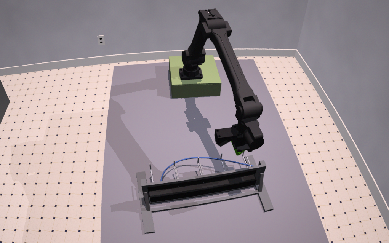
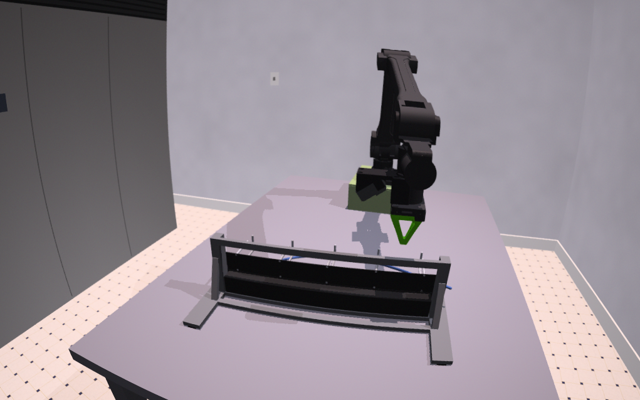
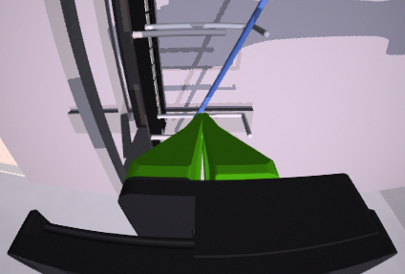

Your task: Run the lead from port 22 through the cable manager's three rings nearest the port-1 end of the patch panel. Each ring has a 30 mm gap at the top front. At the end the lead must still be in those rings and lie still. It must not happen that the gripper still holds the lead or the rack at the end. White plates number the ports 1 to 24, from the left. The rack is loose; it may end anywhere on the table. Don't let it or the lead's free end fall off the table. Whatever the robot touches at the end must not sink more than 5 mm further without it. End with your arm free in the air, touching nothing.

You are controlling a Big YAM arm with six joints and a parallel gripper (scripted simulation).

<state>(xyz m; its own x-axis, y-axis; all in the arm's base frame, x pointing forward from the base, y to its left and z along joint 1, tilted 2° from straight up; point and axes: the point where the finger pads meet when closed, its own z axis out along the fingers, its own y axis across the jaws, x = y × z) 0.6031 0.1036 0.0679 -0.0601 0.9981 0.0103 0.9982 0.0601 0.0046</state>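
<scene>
My gripper is now 8 cm short of the rack, 15 cm to the left of it and 8 cm above it.
</scene>
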